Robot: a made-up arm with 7 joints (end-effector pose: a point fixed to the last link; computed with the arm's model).
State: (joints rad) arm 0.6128 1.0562 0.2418 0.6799 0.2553 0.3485 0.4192
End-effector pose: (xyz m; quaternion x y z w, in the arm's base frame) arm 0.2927 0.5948 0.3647 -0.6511 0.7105 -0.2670 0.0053
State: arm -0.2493 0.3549 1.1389 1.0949 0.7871 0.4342 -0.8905
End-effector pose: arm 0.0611 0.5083 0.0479 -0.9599 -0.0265 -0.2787 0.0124
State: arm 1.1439 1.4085 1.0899 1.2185 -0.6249 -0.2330 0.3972
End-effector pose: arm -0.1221 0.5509 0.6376 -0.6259 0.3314 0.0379 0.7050
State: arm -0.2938 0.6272 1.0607 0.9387 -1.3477 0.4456 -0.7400
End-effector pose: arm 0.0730 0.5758 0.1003 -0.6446 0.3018 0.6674 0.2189
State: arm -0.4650 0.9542 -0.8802 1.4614 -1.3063 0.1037 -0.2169
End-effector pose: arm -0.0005 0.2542 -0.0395 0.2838 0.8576 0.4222 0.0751
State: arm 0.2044 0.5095 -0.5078 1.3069 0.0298 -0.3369 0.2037
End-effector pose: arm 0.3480 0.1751 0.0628 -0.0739 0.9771 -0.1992 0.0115
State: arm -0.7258 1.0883 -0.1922 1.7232 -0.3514 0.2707 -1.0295
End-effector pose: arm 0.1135 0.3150 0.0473 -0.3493 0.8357 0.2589 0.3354
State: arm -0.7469 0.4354 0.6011 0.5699 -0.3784 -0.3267 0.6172
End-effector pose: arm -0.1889 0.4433 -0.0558 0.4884 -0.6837 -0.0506 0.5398
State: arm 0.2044 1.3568 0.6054 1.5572 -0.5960 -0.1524 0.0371
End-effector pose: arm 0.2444 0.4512 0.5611 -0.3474 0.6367 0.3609 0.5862
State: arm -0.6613 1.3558 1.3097 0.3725 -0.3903 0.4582 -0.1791
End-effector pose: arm 0.0582 0.7018 0.3617 -0.9031 0.2712 0.3286 0.0537
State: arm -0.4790 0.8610 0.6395 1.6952 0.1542 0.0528 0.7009
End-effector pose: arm 0.2015 0.4384 0.2457 0.2904 -0.9552 0.0287 0.0488
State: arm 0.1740 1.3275 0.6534 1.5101 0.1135 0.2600 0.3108
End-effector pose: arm 0.2314 0.4662 0.5507 -0.4809 0.7945 0.0145 0.3705
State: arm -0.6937 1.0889 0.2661 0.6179 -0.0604 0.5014 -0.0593
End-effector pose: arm 0.0271 0.6087 0.1022 0.7008 -0.4579 -0.4835 0.2559
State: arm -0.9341 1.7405 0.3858 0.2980 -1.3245 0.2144 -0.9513
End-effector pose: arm 0.1820 0.6959 0.3713 0.1136 0.3356 0.8977 0.2618
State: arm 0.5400 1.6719 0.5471 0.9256 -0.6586 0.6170 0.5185
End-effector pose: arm 0.1114 0.5579 0.6861 -0.8509 0.4408 0.1991 0.2049
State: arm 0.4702 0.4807 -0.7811 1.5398 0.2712 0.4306 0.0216
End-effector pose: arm 0.3644 0.0728 0.1783 0.1818 -0.9660 0.1389 0.1208
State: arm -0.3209 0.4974 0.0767 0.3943 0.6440 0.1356 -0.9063
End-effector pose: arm -0.0082 0.3976 -0.1419 0.9294 -0.2691 -0.2181 0.1271
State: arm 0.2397 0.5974 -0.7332 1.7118 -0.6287 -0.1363 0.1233
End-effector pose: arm 0.3011 0.0982 0.1370 0.1103 0.9682 0.0639 0.2151
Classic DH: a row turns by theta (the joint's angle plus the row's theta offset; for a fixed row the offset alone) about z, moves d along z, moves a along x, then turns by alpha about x. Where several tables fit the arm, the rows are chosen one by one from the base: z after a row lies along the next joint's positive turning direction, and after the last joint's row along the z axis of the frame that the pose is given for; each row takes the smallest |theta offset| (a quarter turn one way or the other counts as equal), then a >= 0, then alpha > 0; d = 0 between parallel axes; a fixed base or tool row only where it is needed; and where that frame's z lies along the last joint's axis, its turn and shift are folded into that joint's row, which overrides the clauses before.
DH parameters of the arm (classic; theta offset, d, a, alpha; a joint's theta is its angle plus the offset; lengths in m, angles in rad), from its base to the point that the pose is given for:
base (fixed): 0 0.4014 -0.0153 1.5708
joint 1: 1.5708 -0.1069 0.0013 1.5708
joint 2: -1.5708 0.0322 0.0109 -1.5708
joint 3: -1.5708 -0.3247 0.0179 1.5708
joint 4: 0 0.0116 0.01 -1.5708
joint 5: 0 -0.292 0.0168 -1.5708
joint 6: 1.5708 0.014 0.0029 -1.5708
joint 7: -0.4818 0.0082 -0.0171 -0.8693
tool (fixed): 2.7383 0.0063 0 0

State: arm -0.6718 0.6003 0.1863 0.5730 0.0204 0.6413 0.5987
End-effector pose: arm -0.1067 0.4496 -0.0610 0.6232 -0.3342 -0.1088 0.6987
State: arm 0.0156 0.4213 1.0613 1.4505 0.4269 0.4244 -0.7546
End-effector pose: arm 0.1808 0.4956 0.2035 -0.8971 0.1850 -0.3316 0.2257
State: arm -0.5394 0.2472 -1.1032 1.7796 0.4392 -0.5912 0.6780
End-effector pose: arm -0.0352 -0.0763 0.0458 -0.2731 -0.6253 0.6406 0.3522
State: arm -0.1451 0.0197 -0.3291 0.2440 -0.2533 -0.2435 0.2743
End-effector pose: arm 0.0212 0.0914 -0.2050 0.2480 -0.7884 0.0276 0.5623
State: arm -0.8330 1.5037 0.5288 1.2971 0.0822 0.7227 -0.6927
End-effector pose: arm 0.2745 0.5008 0.2654 -0.6217 0.5372 0.4914 0.2889
